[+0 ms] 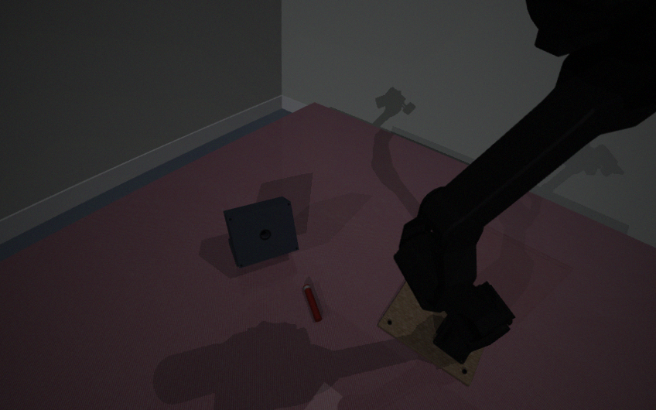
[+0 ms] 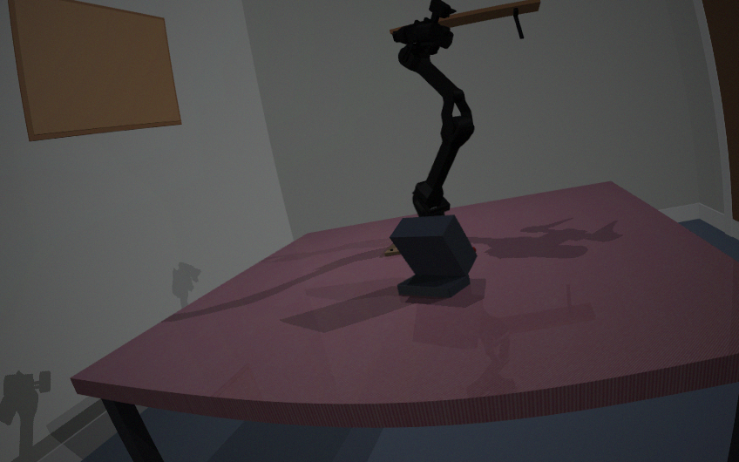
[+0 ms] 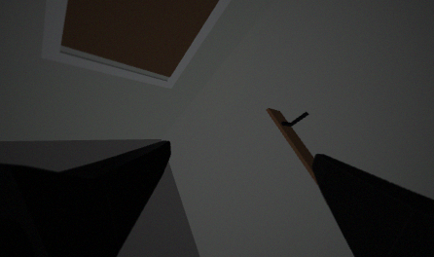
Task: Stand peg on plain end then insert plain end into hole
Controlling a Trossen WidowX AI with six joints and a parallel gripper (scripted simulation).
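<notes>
Now: gripper tip 38 cm short of the peg, 5 cm to the left of it and 63 cm above it. The rest, counted from my gripper tip: sloped panel: 54 cm ahead, 6 cm to the right, 56 cm below; then flat foot: 56 cm ahead, 7 cm to the right, 63 cm below.
</notes>
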